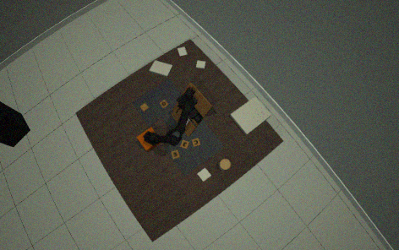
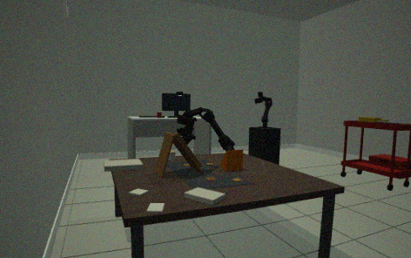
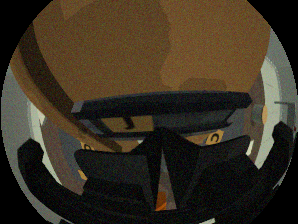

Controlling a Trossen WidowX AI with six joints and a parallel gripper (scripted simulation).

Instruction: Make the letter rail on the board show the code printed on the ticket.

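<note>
Now: gripper tip 30 mm to the right of the tan letter tile, 20 mm short of it and 10 mm above it. Also, from my gripper tip: white slab: 360 mm ahead, 330 mm to the right, 160 mm below; then white ticket: 100 mm below, 50 mm behind, 10 mm to the left; then white pad: 540 mm to the left, 170 mm below, 150 mm ahead.
</note>
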